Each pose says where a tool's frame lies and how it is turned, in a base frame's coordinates. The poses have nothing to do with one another.
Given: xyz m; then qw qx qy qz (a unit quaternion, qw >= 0).
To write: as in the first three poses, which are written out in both.
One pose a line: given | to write
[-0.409, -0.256, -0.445, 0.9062, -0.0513, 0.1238, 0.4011] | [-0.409, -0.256, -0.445, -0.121, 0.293, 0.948, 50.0]
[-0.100, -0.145, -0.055, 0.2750, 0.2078, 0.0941, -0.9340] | [-0.100, -0.145, -0.055, 0.216, 0.098, -0.971, 148.1]
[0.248, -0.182, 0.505, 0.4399, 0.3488, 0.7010, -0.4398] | [0.248, -0.182, 0.505, 0.388, 0.781, -0.490, 127.8]
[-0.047, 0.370, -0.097, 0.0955, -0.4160, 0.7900, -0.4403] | [-0.047, 0.370, -0.097, -0.418, 0.794, -0.442, 169.0]
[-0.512, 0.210, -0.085, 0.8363, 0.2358, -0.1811, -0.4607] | [-0.512, 0.210, -0.085, 0.430, -0.330, -0.840, 66.5]
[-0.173, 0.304, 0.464, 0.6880, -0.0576, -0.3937, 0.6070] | [-0.173, 0.304, 0.464, -0.079, -0.542, 0.836, 93.1]
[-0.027, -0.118, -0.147, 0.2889, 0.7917, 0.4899, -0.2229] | [-0.027, -0.118, -0.147, 0.827, 0.512, -0.233, 146.4]
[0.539, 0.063, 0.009, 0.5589, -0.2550, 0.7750, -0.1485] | [0.539, 0.063, 0.009, -0.307, 0.935, -0.179, 112.0]
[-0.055, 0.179, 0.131, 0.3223, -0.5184, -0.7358, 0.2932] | [-0.055, 0.179, 0.131, -0.548, -0.777, 0.310, 142.4]
